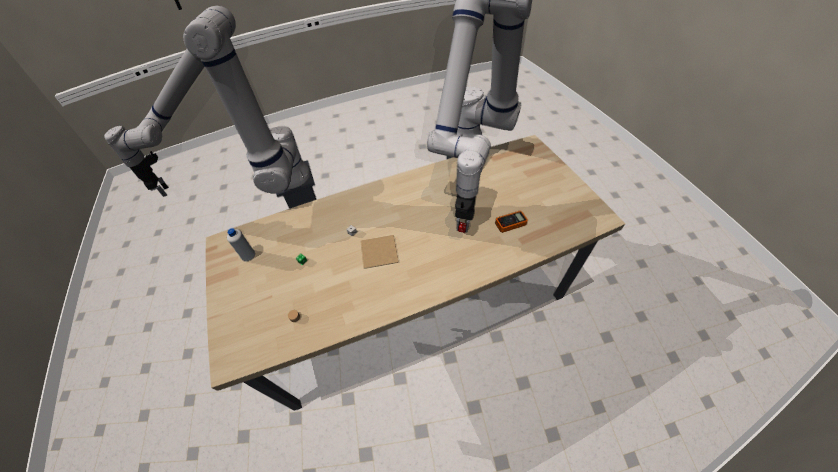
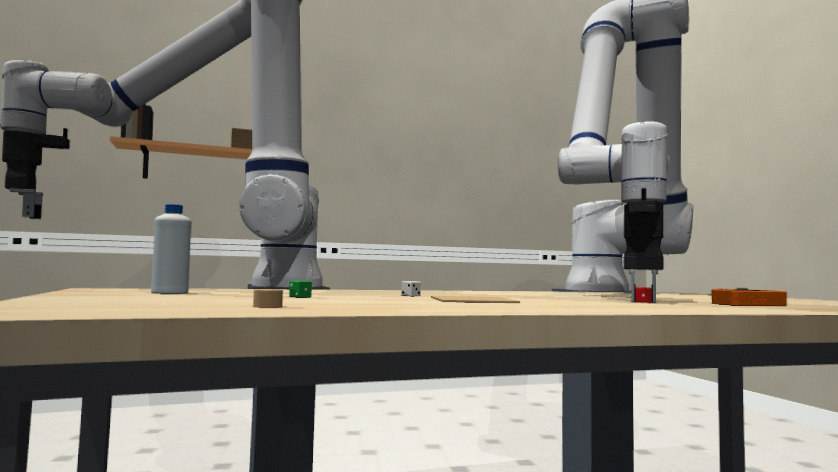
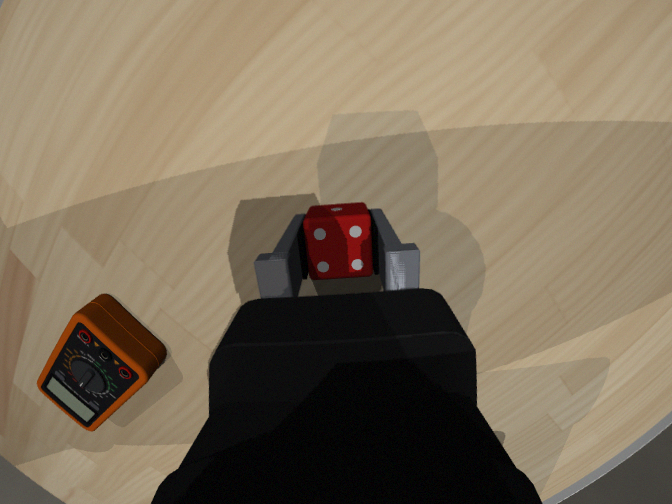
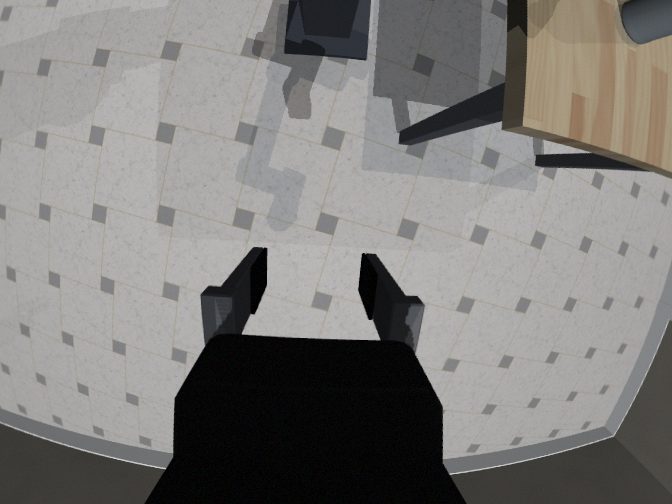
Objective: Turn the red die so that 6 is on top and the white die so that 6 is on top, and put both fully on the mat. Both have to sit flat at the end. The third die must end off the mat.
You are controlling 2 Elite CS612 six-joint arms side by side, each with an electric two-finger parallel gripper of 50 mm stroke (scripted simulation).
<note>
The pictures show: my left gripper, my right gripper and a red die.
My left gripper is seen too in image 3. My right gripper also shows in image 4.
</note>
